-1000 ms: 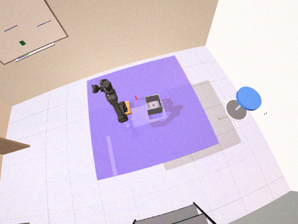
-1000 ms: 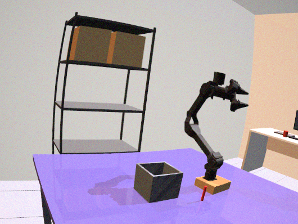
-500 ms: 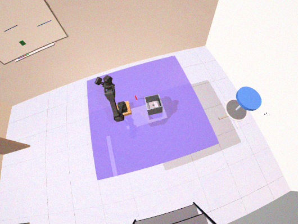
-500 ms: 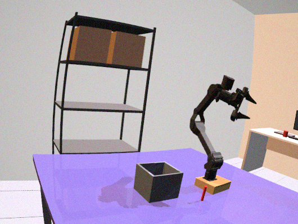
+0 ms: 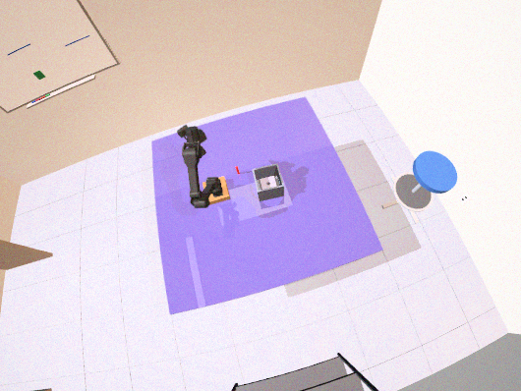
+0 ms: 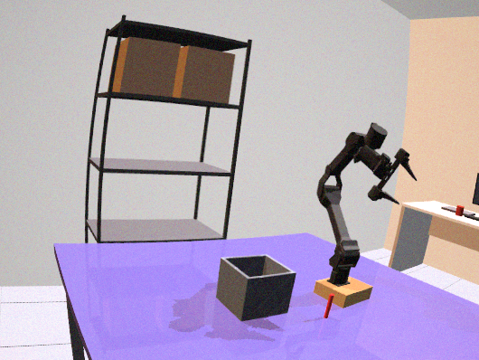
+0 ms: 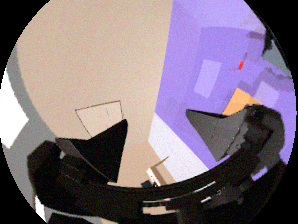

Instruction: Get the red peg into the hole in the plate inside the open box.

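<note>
The red peg is 200 mm ahead of my gripper tip, 60 mm to the right of it and 360 mm below it. The rest, counted from my gripper tip: light plate (370 mm ahead, 220 mm to the right, 350 mm below).
</note>
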